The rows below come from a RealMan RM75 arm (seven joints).
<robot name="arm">
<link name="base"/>
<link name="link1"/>
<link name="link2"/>
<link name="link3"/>
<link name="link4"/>
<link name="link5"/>
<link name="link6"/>
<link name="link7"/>
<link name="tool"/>
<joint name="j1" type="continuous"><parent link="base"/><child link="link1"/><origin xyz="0.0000 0.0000 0.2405" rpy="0.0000 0.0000 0.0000"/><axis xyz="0 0 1"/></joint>
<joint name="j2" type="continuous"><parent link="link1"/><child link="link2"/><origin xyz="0.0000 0.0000 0.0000" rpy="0.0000 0.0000 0.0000"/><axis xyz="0 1 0"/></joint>
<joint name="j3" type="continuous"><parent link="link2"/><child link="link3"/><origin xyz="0.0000 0.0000 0.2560" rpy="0.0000 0.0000 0.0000"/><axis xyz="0 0 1"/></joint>
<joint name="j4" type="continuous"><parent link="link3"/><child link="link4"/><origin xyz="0.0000 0.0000 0.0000" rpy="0.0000 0.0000 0.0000"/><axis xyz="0 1 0"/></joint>
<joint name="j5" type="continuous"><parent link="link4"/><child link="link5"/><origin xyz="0.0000 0.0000 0.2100" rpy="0.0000 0.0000 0.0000"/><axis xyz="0 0 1"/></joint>
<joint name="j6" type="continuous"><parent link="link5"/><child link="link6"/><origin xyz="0.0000 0.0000 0.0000" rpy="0.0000 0.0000 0.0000"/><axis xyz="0 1 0"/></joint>
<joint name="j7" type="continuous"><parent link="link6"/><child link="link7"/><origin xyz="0.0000 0.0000 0.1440" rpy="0.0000 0.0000 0.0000"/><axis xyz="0 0 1"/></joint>
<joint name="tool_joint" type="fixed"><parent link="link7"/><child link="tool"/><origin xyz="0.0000 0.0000 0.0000" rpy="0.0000 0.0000 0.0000"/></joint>
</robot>
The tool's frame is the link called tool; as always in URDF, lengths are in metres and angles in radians. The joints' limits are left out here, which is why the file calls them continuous.
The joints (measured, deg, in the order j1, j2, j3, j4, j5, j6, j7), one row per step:
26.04 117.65 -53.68 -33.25 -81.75 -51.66 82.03
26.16 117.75 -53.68 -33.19 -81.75 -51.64 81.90
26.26 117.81 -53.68 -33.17 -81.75 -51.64 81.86
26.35 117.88 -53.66 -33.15 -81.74 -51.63 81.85
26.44 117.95 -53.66 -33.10 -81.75 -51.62 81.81
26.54 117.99 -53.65 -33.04 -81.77 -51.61 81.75
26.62 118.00 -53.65 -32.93 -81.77 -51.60 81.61
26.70 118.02 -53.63 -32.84 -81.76 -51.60 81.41
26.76 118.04 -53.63 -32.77 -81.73 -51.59 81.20
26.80 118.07 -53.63 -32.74 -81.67 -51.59 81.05
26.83 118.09 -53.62 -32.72 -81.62 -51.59 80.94
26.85 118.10 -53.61 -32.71 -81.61 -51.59 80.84
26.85 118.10 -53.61 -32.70 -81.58 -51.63 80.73
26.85 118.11 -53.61 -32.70 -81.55 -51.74 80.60
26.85 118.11 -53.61 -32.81 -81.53 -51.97 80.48
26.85 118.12 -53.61 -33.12 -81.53 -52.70 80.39
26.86 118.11 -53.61 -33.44 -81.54 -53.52 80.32
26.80 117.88 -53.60 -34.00 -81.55 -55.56 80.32
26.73 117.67 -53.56 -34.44 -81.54 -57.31 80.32
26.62 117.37 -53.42 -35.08 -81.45 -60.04 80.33
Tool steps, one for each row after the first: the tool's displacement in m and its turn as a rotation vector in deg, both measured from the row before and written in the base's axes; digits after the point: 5 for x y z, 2 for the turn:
-0.00093 0.00036 -0.00099 -0.05 0.00 0.13
-0.00082 0.00039 -0.00054 -0.03 0.03 0.11
-0.00074 0.00035 -0.00053 -0.02 0.07 0.06
-0.00067 0.00025 -0.00074 -0.06 0.04 0.07
-0.00058 0.00032 -0.00052 -0.04 -0.01 0.08
-0.00023 0.00016 -0.00047 -0.05 -0.07 0.07
-0.00032 0.00020 -0.00041 -0.01 -0.10 0.11
-0.00027 0.00015 -0.00036 0.00 -0.11 0.11
-0.00034 0.00014 -0.00025 0.03 -0.04 0.09
-0.00024 0.00013 -0.00012 0.03 -0.02 0.07
-0.00013 0.00008 -0.00007 0.02 -0.06 0.06
-0.00009 -0.00003 -0.00002 0.01 -0.05 0.08
-0.00031 -0.00009 -0.00011 -0.01 -0.03 0.15
-0.00085 0.00007 0.00027 0.00 -0.02 0.32
-0.00256 0.00003 0.00054 -0.11 0.14 0.85
-0.00277 0.00001 0.00066 -0.15 0.16 0.93
-0.00489 -0.00074 0.00242 -0.45 0.45 1.95
-0.00384 -0.00093 0.00217 -0.38 0.40 1.61
-0.00581 -0.00176 0.00341 -0.55 0.74 2.44

